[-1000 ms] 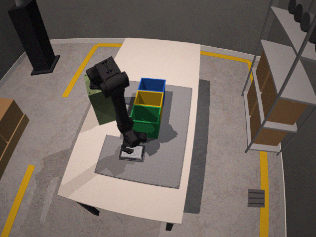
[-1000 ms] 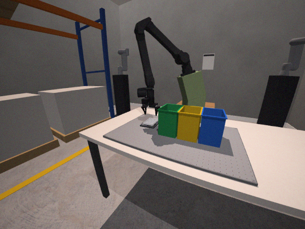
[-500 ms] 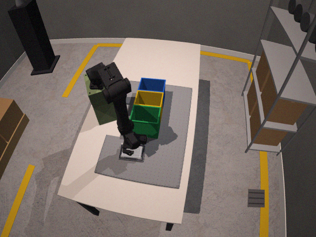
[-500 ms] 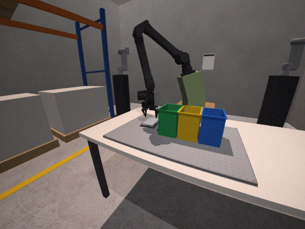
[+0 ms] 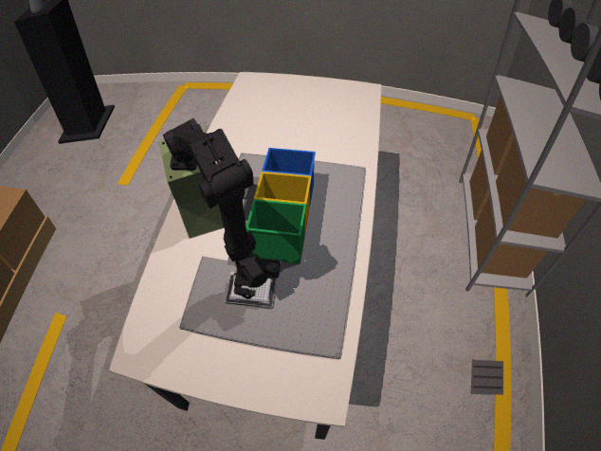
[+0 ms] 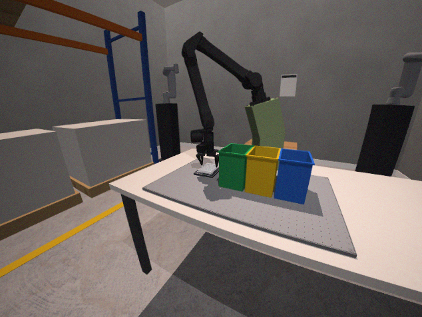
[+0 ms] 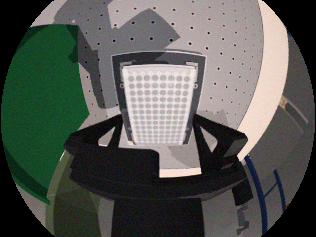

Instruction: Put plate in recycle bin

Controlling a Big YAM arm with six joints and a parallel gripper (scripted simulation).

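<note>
My gripper is now 2 cm above the white 96-well plate. Also, from my hand: dark plate nest (3 cm below); green bin (9 cm ahead, 18 cm to the left, 5 cm above); yellow bin (11 cm ahead, 31 cm to the left, 5 cm above).
</note>
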